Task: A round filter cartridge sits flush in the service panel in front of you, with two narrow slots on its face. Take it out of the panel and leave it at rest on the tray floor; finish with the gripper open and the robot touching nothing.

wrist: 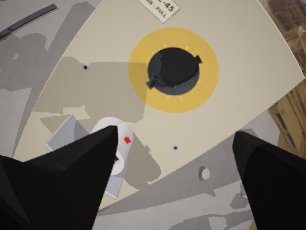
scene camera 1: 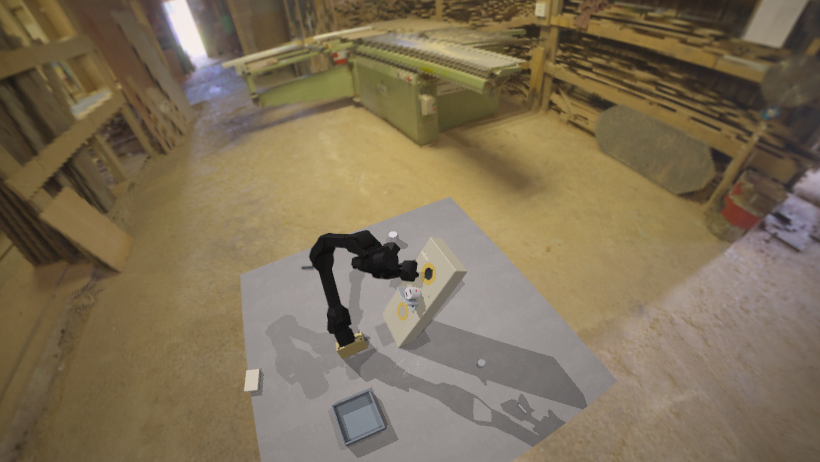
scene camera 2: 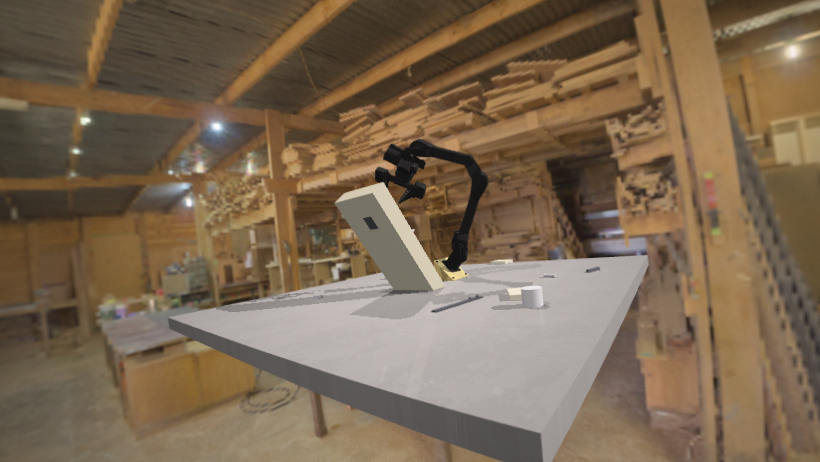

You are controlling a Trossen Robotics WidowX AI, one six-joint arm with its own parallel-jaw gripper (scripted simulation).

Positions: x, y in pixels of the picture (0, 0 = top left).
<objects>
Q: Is the gripper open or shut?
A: Open.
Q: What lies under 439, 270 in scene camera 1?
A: A beige service panel.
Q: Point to a grey bracket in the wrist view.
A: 71, 130
</objects>
